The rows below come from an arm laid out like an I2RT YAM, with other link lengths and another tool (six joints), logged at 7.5 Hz.
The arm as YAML. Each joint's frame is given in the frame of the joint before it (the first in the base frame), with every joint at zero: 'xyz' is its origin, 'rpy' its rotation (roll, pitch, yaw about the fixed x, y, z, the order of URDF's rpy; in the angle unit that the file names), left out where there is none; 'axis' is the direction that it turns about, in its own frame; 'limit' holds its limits. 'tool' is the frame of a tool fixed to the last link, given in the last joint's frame.
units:
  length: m
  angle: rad
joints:
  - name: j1
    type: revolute
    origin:
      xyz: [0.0, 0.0, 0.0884]
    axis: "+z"
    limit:
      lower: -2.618
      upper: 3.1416
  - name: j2
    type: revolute
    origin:
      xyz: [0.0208, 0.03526, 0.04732]
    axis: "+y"
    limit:
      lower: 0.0
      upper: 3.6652
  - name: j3
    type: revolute
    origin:
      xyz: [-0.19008, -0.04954, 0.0]
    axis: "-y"
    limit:
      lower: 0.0
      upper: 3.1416
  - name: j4
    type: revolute
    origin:
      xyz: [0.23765, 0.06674, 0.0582]
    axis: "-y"
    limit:
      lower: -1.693
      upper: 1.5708
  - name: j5
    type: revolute
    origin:
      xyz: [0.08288, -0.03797, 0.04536]
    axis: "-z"
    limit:
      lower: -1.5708
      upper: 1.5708
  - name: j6
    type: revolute
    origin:
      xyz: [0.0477, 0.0, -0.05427]
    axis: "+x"
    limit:
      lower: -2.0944
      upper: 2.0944
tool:
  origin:
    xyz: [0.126, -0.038, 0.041]
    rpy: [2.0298, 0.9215, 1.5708]
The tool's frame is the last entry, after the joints.
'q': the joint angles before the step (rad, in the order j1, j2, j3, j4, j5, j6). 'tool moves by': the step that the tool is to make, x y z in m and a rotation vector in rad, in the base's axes. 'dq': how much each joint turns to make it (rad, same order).
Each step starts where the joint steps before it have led.
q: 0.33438, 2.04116, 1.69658, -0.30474, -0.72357, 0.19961
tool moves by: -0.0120, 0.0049, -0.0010, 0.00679, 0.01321, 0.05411
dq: -0.00007, -0.01451, -0.01314, -0.03486, -0.04925, -0.03414
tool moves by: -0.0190, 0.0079, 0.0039, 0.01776, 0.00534, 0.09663
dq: -0.00223, -0.01866, -0.00437, -0.06712, -0.08714, -0.07346
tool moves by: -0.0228, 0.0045, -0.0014, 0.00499, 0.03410, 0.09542
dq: -0.00374, -0.00555, 0.01802, -0.12900, -0.08118, -0.09530
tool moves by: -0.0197, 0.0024, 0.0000, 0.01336, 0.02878, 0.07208
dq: -0.00302, -0.00838, 0.00502, -0.10149, -0.06454, -0.07870
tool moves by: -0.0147, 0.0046, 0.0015, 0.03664, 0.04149, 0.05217
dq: 0.00074, 0.00099, 0.00177, -0.05271, -0.06888, -0.02820
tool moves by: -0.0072, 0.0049, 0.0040, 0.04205, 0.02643, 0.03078
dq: 0.00211, 0.00198, -0.00318, -0.00067, -0.05610, 0.00638
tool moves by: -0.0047, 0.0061, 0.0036, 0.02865, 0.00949, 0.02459
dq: 0.00831, 0.00401, 0.00087, 0.01058, -0.03414, 0.00774
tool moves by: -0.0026, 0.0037, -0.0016, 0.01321, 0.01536, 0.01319
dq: 0.00558, 0.00967, -0.00021, 0.00805, -0.01883, 0.00895
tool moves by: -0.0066, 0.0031, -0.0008, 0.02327, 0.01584, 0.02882
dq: 0.00285, 0.00943, -0.00099, -0.01452, -0.03700, -0.01914
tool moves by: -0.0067, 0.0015, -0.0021, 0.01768, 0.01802, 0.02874
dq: 0.00023, 0.01718, 0.01083, -0.04148, -0.03417, -0.03898
